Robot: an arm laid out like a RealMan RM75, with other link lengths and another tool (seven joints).
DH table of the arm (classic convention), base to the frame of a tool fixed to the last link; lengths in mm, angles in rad. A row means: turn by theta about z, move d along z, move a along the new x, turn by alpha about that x. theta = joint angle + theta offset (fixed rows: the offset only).
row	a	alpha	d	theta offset
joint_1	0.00	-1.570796	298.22	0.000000
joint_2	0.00	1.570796	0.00	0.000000
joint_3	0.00	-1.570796	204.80	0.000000
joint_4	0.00	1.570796	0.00	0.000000
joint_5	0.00	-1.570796	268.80	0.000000
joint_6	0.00	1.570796	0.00	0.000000
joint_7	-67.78	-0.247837	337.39	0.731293
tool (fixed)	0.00	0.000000	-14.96	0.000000
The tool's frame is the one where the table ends.
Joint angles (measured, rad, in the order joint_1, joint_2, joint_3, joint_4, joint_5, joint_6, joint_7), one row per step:
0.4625 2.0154 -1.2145 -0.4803 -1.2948 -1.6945 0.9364
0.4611 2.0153 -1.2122 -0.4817 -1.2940 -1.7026 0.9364
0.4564 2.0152 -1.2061 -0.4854 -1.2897 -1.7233 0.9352
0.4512 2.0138 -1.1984 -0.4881 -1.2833 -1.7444 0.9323
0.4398 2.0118 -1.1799 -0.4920 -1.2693 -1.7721 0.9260
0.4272 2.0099 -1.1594 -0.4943 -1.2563 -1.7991 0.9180
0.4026 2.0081 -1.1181 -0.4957 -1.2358 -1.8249 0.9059
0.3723 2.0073 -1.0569 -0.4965 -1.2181 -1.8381 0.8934
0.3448 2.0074 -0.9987 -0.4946 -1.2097 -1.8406 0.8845
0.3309 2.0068 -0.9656 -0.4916 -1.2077 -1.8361 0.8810
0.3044 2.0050 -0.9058 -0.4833 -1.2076 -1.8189 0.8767
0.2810 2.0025 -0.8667 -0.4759 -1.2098 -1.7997 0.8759
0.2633 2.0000 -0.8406 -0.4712 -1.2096 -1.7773 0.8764
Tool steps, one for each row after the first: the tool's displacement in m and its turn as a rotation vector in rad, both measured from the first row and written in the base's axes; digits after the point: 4 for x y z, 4 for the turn. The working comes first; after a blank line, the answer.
Tool pose at each row, in the base's axes (x y z in m, rotation vector in rad; the steps are taken from these numbers as rounded here):
0.0599 0.4004 -0.0199 2.3576 -0.8470 -1.3010
0.0588 0.3990 -0.0180 2.3527 -0.8402 -1.3051
0.0562 0.3954 -0.0124 2.3407 -0.8221 -1.3192
0.0543 0.3925 -0.0054 2.3306 -0.8031 -1.3374
0.0535 0.3907 0.0080 2.3204 -0.7788 -1.3801
0.0540 0.3889 0.0215 2.3124 -0.7558 -1.4242
0.0607 0.3911 0.0434 2.3123 -0.7410 -1.5074
0.0743 0.3978 0.0693 2.3270 -0.7429 -1.6130
0.0905 0.4041 0.0903 2.3450 -0.7615 -1.7031
0.1011 0.4083 0.1008 2.3574 -0.7811 -1.7505
0.1244 0.4164 0.1183 2.3817 -0.8362 -1.8330
0.1452 0.4214 0.1287 -2.3402 0.8741 1.8400
0.1626 0.4260 0.1361 -2.2811 0.8987 1.8185

-0.0011 -0.0014 0.0019 -0.0007 0.0058 0.0042
-0.0037 -0.0050 0.0075 0.0002 0.0222 0.0142
-0.0056 -0.0079 0.0145 0.0050 0.0395 0.0233
-0.0064 -0.0097 0.0279 0.0245 0.0687 0.0282
-0.0059 -0.0115 0.0414 0.0468 0.0967 0.0312
0.0008 -0.0093 0.0633 0.0970 0.1346 0.0142
0.0144 -0.0026 0.0892 0.1698 0.1679 -0.0244
0.0306 0.0037 0.1102 0.2344 0.1878 -0.0698
0.0412 0.0079 0.1207 0.2695 0.1938 -0.1005
0.0645 0.0160 0.1382 0.3308 0.1971 -0.1674
0.0853 0.0210 0.1486 0.3699 0.1924 -0.2258
0.1027 0.0256 0.1560 0.3998 0.1844 -0.2752

